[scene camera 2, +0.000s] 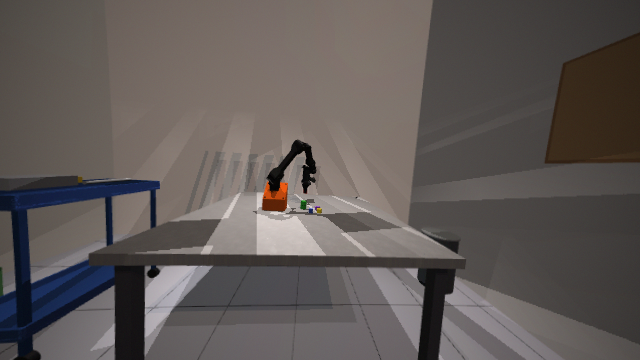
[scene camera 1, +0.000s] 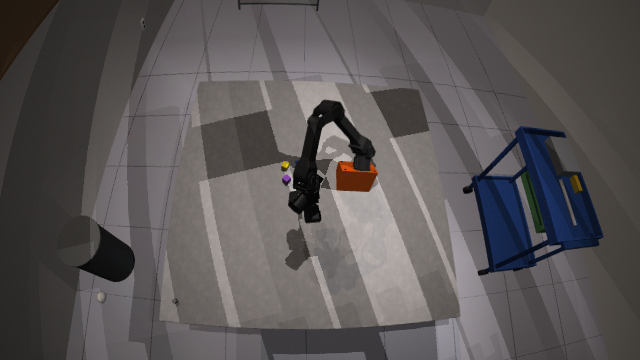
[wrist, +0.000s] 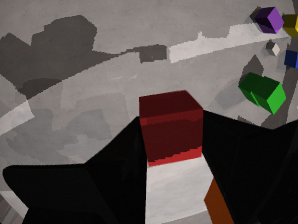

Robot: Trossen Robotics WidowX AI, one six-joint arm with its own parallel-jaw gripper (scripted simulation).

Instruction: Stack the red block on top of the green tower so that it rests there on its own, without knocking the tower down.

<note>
My gripper [wrist: 166, 118] holds a red block [wrist: 172, 124].
Scene camera 1 does not show the red block, which is hidden by my gripper.
</note>
